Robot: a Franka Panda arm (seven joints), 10 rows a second.
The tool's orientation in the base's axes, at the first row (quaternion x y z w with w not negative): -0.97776 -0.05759 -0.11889 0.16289
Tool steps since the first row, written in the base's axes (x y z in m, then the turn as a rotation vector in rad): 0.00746 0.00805 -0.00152 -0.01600 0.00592 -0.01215; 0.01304 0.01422 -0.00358 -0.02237 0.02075 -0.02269; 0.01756 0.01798 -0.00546 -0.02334 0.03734 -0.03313; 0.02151 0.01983 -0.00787 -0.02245 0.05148 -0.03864
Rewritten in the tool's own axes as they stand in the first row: 0.00741 -0.00598 0.00567 -0.01806 -0.00428 0.00971; 0.01274 -0.01031 0.01080 -0.02576 -0.01598 0.02296; 0.01690 -0.01258 0.01474 -0.02809 -0.02854 0.03785; 0.02025 -0.01299 0.01842 -0.02757 -0.04003 0.04780
